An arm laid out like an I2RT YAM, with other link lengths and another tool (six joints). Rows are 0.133 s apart.
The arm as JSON. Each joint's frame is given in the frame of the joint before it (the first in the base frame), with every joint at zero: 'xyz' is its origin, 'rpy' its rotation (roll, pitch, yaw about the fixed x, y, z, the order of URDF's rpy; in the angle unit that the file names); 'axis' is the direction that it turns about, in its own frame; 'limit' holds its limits. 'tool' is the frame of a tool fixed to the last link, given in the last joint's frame.
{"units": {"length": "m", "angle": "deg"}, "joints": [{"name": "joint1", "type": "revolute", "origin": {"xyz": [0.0, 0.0, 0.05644], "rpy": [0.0, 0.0, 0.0]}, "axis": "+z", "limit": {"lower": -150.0, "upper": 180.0}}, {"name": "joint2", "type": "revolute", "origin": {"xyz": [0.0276, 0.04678, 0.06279], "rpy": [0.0, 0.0, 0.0]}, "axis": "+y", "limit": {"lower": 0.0, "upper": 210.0}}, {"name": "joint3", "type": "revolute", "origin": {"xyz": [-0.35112, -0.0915, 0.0], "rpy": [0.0, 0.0, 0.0]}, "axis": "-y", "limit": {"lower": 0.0, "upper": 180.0}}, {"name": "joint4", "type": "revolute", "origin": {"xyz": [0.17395, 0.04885, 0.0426], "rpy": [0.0, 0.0, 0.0]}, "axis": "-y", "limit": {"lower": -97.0, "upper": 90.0}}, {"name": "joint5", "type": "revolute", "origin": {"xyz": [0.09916, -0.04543, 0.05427], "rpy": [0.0, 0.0, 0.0]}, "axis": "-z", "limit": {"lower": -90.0, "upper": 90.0}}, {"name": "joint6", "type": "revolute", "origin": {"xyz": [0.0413, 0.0, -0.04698], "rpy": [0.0, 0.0, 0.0]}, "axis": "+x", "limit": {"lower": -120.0, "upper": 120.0}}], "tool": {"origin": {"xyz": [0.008, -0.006, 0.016], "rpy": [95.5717, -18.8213, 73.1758]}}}
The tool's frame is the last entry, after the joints.
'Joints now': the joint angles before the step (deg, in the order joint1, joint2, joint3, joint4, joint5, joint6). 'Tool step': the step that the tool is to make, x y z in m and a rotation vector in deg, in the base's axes. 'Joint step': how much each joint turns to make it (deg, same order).
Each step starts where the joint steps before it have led.
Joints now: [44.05 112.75 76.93 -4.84 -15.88 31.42]
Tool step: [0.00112 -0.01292 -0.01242 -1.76 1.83 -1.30]
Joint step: [-1.29 -0.05 -2.50 -0.09 0.02 -0.01]
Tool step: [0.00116 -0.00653 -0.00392 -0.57 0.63 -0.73]
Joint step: [-0.72 -0.10 -0.94 -0.01 0.01 0.01]
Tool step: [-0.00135 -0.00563 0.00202 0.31 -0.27 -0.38]
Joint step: [-0.44 -0.83 -1.11 0.68 -0.08 0.00]
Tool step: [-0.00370 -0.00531 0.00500 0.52 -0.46 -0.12]
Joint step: [-0.21 -1.32 -1.09 0.46 -0.13 0.00]
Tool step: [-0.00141 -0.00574 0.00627 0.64 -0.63 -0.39]
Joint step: [-0.46 -1.18 -0.51 0.22 -0.10 0.00]
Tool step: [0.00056 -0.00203 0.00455 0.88 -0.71 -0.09]
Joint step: [-0.29 -0.50 -0.10 0.72 -0.28 0.02]
